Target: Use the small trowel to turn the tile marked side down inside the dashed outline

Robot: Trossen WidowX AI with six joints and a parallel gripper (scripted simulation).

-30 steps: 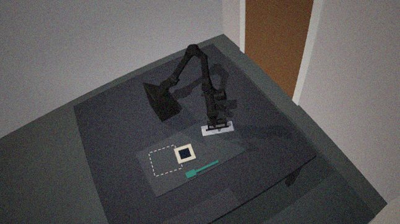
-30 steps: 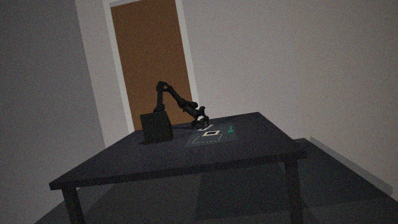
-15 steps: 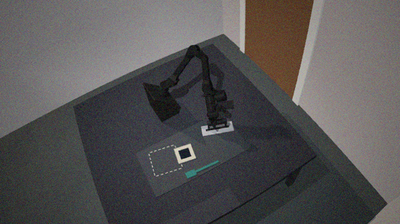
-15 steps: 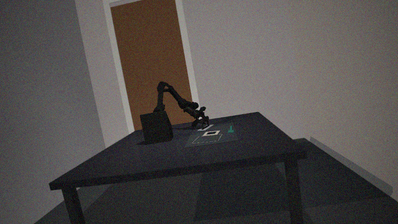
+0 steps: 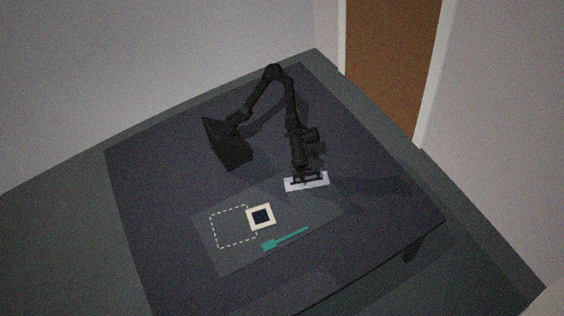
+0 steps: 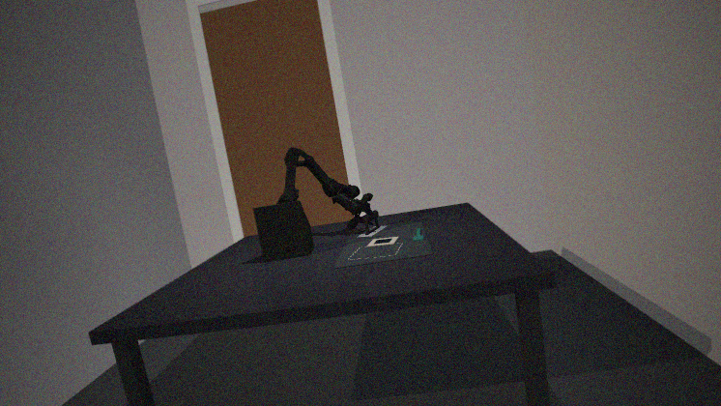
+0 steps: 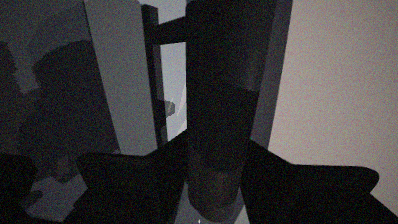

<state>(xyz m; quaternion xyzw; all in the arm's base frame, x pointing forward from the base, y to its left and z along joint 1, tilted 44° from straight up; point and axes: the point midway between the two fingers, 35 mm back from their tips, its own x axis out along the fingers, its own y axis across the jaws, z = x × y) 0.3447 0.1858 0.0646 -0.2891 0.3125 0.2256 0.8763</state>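
Now: the grey mat 200 mm to the right of my gripper tip, 70 mm below it and 30 mm ahead of it. From my gripper tip the other things lie so: tan tile 240 mm to the right, 40 mm below, 20 mm ahead; teal trowel 230 mm to the right, 170 mm ahead, 40 mm below.
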